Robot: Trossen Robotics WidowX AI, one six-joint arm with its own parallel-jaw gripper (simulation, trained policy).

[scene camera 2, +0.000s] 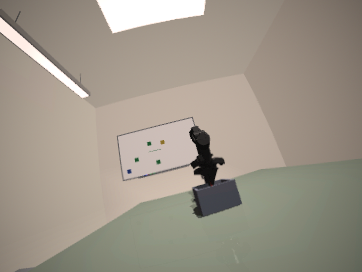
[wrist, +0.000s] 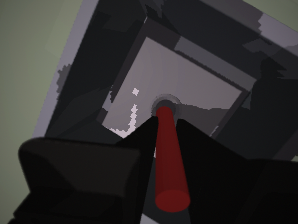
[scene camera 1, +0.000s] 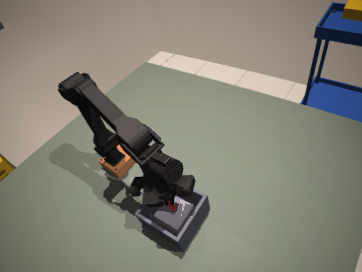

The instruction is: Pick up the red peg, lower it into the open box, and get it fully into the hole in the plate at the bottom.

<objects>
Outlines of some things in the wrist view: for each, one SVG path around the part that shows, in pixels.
My gripper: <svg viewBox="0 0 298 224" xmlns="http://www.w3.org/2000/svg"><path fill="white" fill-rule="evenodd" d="M177 120L176 132L188 184L190 203L187 207L191 224L298 224L298 162L278 159L246 159L235 151L224 147L186 120ZM158 117L150 117L132 133L115 144L35 137L26 140L18 150L18 159L30 192L21 202L20 206L15 209L13 213L15 219L11 218L8 224L140 224L155 153L159 125Z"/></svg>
A grey box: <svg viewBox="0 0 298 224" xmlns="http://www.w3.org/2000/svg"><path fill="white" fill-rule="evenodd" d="M154 157L140 224L191 224L188 207L178 212L167 212L156 206L156 158ZM161 100L162 107L166 106L170 109L175 107L172 101ZM31 137L115 144L122 140L121 136L104 127L102 123L146 37L242 91L210 136L212 139L246 159L291 161L298 154L298 32L243 0L83 0Z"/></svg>
</objects>
